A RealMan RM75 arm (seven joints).
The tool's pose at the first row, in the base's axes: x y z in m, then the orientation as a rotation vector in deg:
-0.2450 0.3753 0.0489 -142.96 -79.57 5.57
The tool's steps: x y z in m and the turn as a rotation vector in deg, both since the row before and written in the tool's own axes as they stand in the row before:
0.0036 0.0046 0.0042 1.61 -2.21 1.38
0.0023 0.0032 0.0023 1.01 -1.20 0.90
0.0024 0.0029 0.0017 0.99 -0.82 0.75
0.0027 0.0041 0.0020 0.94 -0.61 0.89
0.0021 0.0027 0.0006 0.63 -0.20 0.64
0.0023 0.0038 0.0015 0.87 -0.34 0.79
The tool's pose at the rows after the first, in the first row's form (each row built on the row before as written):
-0.2401 0.3769 0.0439 -143.24 -78.09 9.71
-0.2368 0.3776 0.0408 -143.35 -77.02 12.07
-0.2336 0.3784 0.0383 -143.25 -75.99 13.89
-0.2295 0.3788 0.0350 -143.23 -74.72 15.43
-0.2264 0.3792 0.0334 -143.20 -73.73 16.20
-0.2227 0.3793 0.0305 -143.09 -72.51 17.32

